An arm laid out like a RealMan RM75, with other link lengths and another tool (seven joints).
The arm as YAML. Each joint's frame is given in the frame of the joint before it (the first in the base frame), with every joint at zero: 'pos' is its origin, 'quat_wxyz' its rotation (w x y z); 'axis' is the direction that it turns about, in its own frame. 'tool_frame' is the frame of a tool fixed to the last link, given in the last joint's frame.
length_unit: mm
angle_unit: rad
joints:
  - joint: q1
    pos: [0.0, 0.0, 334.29]
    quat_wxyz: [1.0, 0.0, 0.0, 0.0]
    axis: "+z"
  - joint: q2
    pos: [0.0, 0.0, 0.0]
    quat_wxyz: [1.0, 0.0, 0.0, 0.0]
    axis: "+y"
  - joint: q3
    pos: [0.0, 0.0, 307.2]
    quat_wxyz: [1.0, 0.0, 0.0, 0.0]
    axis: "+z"
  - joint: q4
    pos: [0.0, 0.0, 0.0]
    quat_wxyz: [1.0, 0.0, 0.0, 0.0]
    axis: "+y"
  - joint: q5
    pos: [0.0, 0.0, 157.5]
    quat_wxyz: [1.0, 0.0, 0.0, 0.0]
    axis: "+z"
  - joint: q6
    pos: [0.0, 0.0, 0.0]
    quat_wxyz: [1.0, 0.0, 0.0, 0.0]
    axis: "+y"
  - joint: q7
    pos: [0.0, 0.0, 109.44]
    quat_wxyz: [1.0, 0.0, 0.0, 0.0]
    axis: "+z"
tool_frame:
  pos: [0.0, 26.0, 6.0]
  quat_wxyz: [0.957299, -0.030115, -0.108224, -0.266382]
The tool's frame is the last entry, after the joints.
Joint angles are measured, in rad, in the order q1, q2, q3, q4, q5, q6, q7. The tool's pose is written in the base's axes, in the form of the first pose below.
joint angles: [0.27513 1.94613 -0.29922 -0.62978 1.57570 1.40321 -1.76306]
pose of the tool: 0.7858, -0.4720, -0.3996, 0.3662; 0.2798, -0.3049, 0.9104, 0.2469; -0.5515, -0.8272, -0.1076, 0.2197; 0, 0, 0, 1
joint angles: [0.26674 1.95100 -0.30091 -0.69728 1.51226 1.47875 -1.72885]
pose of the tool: 0.7912, -0.4215, -0.4431, 0.3595; 0.2858, -0.3858, 0.8772, 0.2395; -0.5407, -0.8207, -0.1848, 0.2187; 0, 0, 0, 1
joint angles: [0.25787 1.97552 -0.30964 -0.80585 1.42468 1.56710 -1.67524]
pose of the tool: 0.8012, -0.3595, -0.4784, 0.3493; 0.2741, -0.4901, 0.8275, 0.2301; -0.5319, -0.7941, -0.2941, 0.2115; 0, 0, 0, 1
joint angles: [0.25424 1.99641 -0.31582 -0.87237 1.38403 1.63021 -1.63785]
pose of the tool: 0.7972, -0.3305, -0.5052, 0.3409; 0.2704, -0.5527, 0.7883, 0.2239; -0.5397, -0.7650, -0.3512, 0.2056; 0, 0, 0, 1
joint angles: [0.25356 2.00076 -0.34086 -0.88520 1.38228 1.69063 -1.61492]
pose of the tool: 0.7725, -0.3162, -0.5507, 0.3333; 0.2759, -0.6140, 0.7395, 0.2195; -0.5720, -0.7232, -0.3871, 0.2010; 0, 0, 0, 1
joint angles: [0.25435 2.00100 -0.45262 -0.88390 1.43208 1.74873 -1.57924]
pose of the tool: 0.7211, -0.2836, -0.6322, 0.3187; 0.2799, -0.7154, 0.6402, 0.2177; -0.6338, -0.6386, -0.4364, 0.1914; 0, 0, 0, 1
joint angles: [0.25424 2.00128 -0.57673 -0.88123 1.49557 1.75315 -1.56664]
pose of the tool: 0.6885, -0.2449, -0.6826, 0.3072; 0.2811, -0.7776, 0.5625, 0.2192; -0.6685, -0.5791, -0.4665, 0.1816; 0, 0, 0, 1
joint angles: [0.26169 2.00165 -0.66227 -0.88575 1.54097 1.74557 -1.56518]
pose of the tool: 0.6697, -0.2060, -0.7135, 0.2980; 0.2913, -0.8109, 0.5076, 0.2228; -0.6831, -0.5478, -0.4830, 0.1751; 0, 0, 0, 1
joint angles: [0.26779 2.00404 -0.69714 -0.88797 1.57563 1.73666 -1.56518]
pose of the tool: 0.6526, -0.1934, -0.7326, 0.2924; 0.3067, -0.8168, 0.4887, 0.2259; -0.6929, -0.5436, -0.4737, 0.1730; 0, 0, 0, 1
